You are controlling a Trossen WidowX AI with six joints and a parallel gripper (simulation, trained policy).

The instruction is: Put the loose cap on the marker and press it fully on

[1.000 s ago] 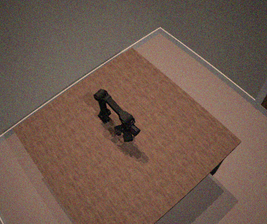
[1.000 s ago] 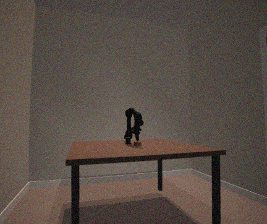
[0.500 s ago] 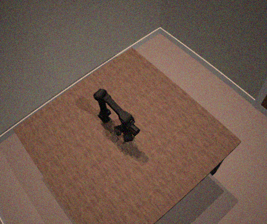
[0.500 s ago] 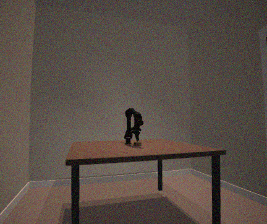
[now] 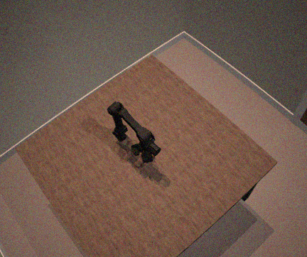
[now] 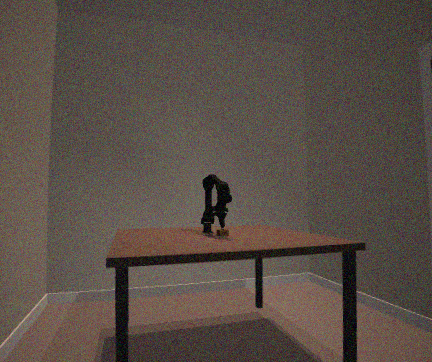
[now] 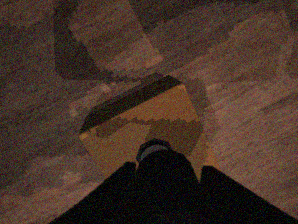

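Right now my gripper tip is 10 mm short of the dark marker cap, 10 mm to the right of it and 10 mm below it. From my gripper tip the other things lie so: holder block (10 mm to the left, 60 mm below).
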